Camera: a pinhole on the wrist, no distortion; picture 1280 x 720 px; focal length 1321.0 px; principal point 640.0 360.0 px. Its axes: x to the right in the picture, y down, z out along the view. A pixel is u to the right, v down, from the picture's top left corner.
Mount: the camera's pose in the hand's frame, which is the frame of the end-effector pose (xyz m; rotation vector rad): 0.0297 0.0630 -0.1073 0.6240 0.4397 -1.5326
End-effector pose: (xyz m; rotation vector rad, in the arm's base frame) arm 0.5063 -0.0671 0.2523 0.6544 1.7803 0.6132
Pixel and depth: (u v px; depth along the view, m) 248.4 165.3 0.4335
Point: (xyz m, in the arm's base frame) 0.8040 -0.1738 0.1561
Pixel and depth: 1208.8 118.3 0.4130
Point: 0.5757 -0.3572 0.0632
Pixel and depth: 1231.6 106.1 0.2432
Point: 0.5027 -0.2188 0.1628
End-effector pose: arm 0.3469 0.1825 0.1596 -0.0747 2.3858 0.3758
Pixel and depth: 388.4 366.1 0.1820
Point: 0.3798 0.1765 0.1090
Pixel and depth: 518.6 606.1 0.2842
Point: 0.4126 0.1307 0.0087
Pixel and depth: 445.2 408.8 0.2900
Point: 0.4496 0.1433 0.0325
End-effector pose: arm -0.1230 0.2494 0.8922 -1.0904 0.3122 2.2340
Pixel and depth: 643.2 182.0 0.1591
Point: -0.1046 0.2783 0.9107
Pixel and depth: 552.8 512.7 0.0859
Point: -0.1221 0.2351 0.8458
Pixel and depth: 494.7 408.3 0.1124
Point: -0.1262 0.2508 0.8686
